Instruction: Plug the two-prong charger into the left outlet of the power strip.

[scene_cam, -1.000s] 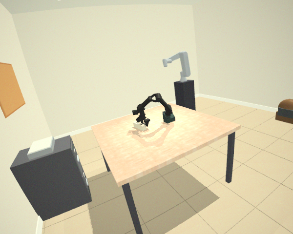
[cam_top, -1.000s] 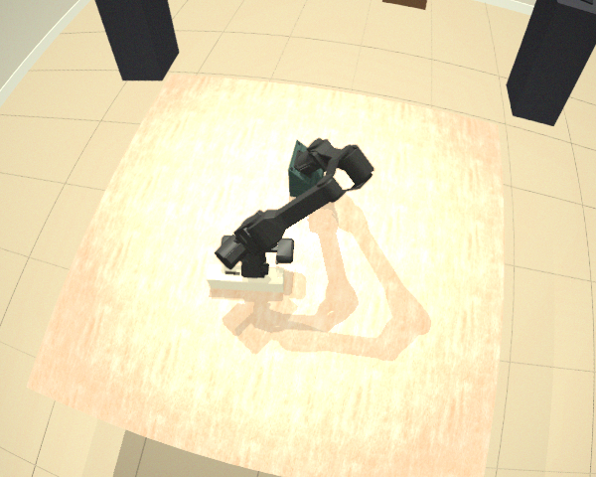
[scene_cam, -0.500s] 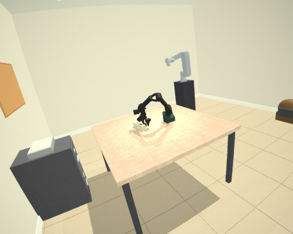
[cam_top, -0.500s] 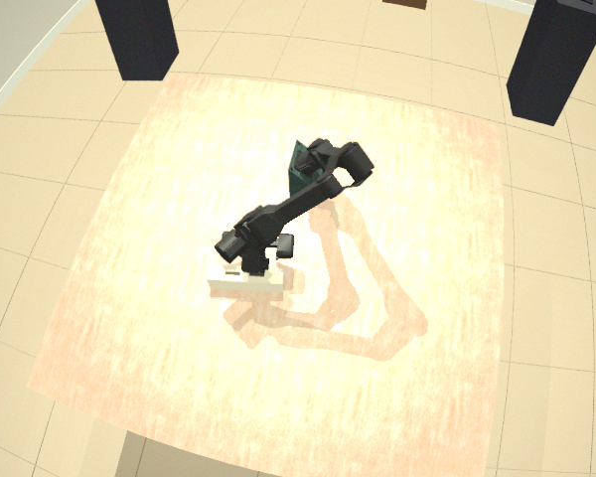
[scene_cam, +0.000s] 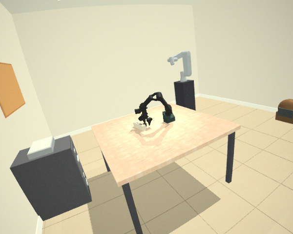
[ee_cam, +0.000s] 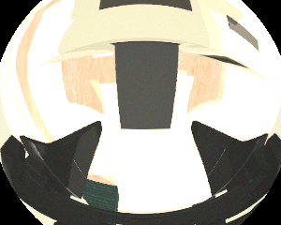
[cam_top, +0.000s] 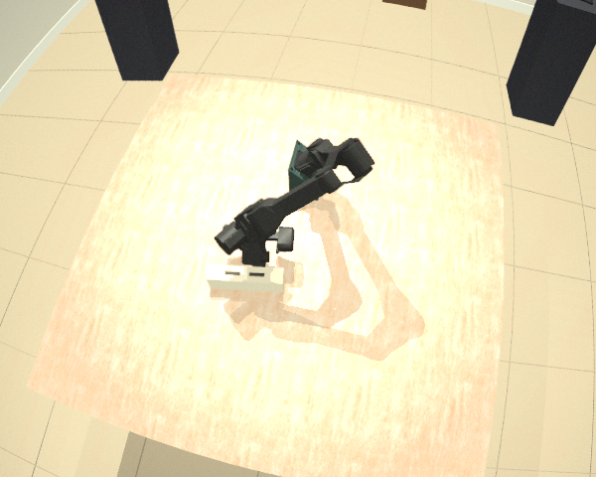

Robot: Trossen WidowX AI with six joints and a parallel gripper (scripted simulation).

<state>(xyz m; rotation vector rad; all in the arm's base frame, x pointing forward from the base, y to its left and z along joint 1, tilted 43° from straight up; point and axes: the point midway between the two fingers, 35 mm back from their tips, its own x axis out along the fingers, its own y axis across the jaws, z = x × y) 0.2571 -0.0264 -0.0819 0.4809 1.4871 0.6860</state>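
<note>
Right now the dark grey charger is 6 cm ahead of my gripper tip, 1 cm to the left of it and 1 cm above it.
</note>
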